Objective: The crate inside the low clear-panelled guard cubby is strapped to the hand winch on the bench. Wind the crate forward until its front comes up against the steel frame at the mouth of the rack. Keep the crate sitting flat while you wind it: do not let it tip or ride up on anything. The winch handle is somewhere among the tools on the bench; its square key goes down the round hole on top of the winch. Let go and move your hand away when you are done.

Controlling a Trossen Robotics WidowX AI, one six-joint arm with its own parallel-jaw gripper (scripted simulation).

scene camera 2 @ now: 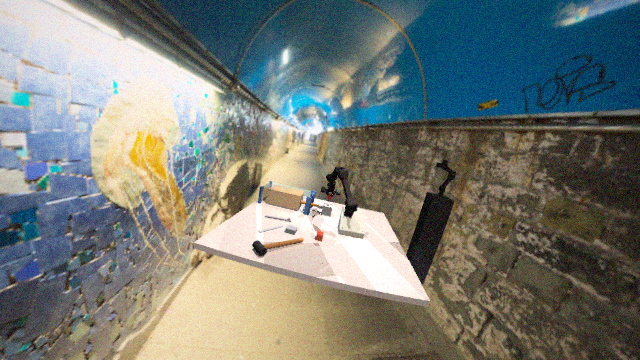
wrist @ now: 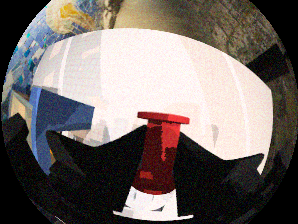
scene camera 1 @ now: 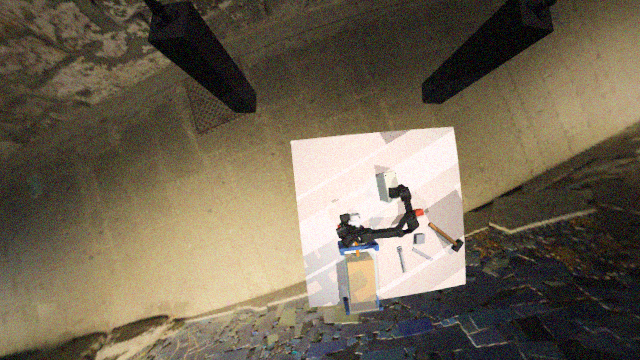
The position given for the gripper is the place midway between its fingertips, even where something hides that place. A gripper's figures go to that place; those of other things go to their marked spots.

Scene:
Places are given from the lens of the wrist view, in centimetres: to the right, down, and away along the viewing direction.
gripper (wrist: 159, 131): 1, 2, 10
dark red knob (wrist: 155, 176): 0, 5, 6

